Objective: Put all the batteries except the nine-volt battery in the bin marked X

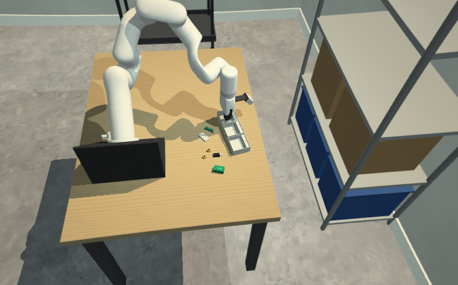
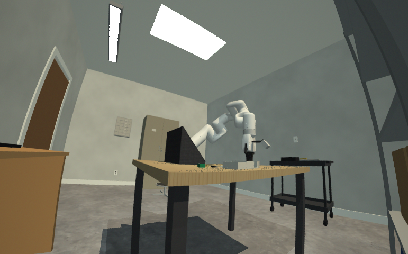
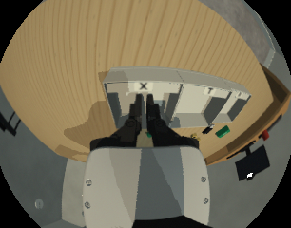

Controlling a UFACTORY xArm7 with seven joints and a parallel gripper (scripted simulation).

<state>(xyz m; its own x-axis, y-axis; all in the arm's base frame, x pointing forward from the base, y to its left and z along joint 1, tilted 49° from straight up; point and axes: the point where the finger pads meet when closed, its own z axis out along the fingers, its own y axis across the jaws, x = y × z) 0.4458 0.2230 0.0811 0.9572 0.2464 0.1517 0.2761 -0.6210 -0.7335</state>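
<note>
My gripper is now 90 mm past the green cylindrical battery, 60 mm to the left of it and 30 mm above it. Round my hand: white die (120 mm behind, 100 mm to the right, 40 mm below); nine-volt battery (290 mm to the right, 60 mm behind, 30 mm below); black USB stick (210 mm to the right, 50 mm behind, 40 mm below).
</note>
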